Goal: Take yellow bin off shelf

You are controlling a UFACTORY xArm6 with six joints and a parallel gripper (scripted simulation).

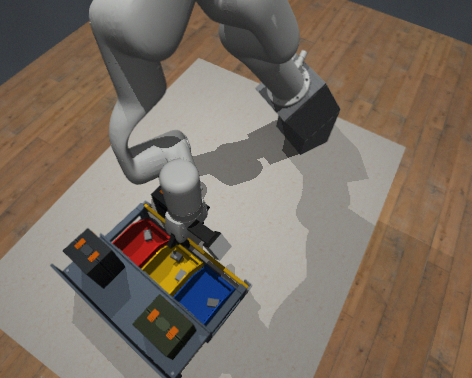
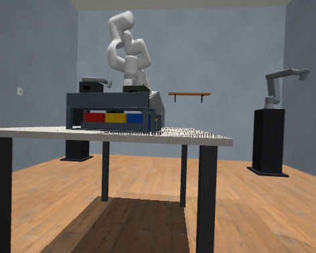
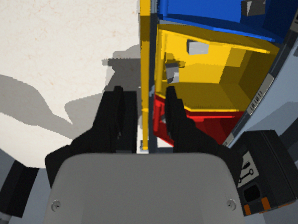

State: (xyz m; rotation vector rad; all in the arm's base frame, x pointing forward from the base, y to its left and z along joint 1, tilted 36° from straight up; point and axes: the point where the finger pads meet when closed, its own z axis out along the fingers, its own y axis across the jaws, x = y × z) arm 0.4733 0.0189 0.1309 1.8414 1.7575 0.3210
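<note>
Now: hand 7 cm above the thin yellow bar. Round my hand: red bin 12 cm to the right, 9 cm below, 9 cm ahead; blue bin 12 cm ahead, 10 cm to the left, 9 cm below; yellow open bin 10 cm ahead, 9 cm below, 1 cm to the right.
</note>
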